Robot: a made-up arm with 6 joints.
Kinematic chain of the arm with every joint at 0, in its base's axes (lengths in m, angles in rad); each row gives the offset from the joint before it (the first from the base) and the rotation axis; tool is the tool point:
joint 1: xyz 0 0 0.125 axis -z
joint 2: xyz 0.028 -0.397 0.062 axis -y
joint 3: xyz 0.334 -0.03 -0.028 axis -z
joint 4: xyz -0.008 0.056 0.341 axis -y
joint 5: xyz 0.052 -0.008 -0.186 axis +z
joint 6: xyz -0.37 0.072 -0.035 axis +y
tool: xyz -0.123 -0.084 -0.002
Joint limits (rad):
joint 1: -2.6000..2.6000
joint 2: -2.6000..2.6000
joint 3: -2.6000..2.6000
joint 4: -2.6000..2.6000
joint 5: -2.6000..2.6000
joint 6: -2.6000..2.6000
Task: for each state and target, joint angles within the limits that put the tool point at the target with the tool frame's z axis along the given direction. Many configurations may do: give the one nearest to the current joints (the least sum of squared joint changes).
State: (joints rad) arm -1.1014 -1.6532 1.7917 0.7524 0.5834 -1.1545
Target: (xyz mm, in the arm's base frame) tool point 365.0 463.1 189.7 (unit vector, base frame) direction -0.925 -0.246 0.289
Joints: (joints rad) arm -1.9580 -2.1646 2.0297 1.4093 1.3243 -0.8010
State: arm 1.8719 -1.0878 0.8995 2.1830 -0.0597 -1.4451
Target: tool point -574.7 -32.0 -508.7 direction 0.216 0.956 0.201
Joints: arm 1.6324 -1.5274 0.4984 1.7619 -0.0244 -1.0876
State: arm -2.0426 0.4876 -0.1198 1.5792 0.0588 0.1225
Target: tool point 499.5 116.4 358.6 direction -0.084 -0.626 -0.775
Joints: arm -1.1200 1.1353 -0.2057 0.9259 -0.0054 -0.4260
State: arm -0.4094 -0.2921 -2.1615 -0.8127 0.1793 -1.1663
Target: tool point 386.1 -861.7 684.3 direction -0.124 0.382 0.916
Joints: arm -0.0942 -0.1389 -1.6513 -1.1042 -0.2863 -0.6970
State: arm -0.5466 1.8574 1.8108 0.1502 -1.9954 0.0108
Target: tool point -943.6 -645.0 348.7 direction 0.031 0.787 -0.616
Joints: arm 0.1712 2.4771 1.5912 0.7004 -2.2200 0.4056
